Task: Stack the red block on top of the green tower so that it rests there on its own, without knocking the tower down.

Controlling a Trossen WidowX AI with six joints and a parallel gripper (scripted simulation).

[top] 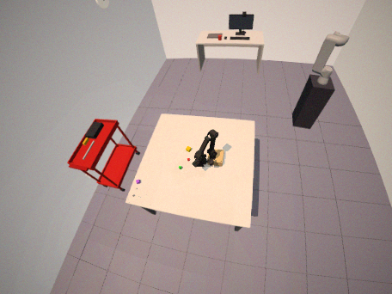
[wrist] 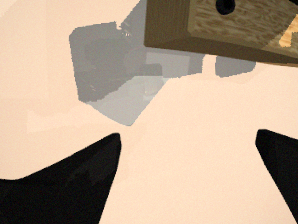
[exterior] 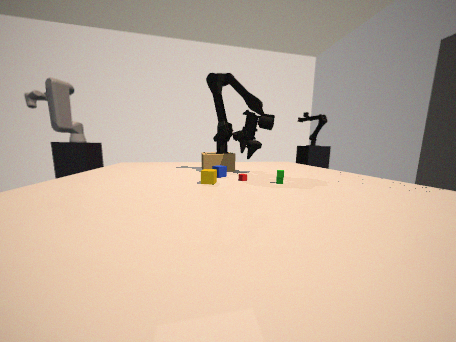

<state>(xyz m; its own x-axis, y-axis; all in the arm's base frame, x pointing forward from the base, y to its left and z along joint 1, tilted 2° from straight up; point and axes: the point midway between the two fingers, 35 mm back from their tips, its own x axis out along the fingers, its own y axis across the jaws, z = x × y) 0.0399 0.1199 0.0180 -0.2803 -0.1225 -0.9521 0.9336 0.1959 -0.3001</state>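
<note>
My gripper tip is 24 cm short of the red block, 6 cm to the left of it and 7 cm above it. From my gripper tip the other things lie so: yellow block (28 cm ahead, 19 cm to the right, 6 cm below); purple block (72 cm ahead, 34 cm to the left, 6 cm below); blue block (16 cm ahead, 14 cm to the right, 6 cm below).
</note>
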